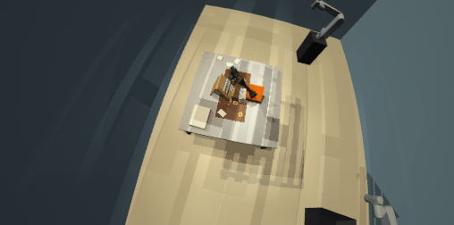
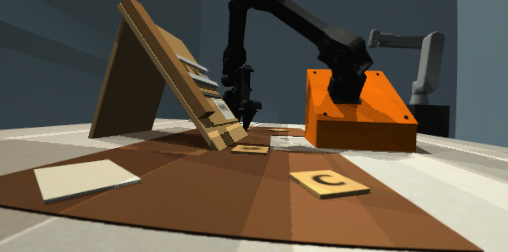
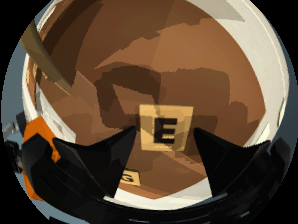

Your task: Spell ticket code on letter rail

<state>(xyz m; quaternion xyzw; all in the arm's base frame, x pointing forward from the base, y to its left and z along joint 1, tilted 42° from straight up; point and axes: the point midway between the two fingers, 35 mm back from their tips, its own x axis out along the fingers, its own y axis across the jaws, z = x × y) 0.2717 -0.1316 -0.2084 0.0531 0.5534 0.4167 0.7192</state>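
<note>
Right now the e tile is right at my gripper tip. Round my gripper tip: u tile 100 mm ahead, 280 mm to the left, 160 mm above; tan tile marked v 100 mm ahead, 220 mm to the left, 160 mm above; brown mat 60 mm behind, 230 mm to the left.
</note>
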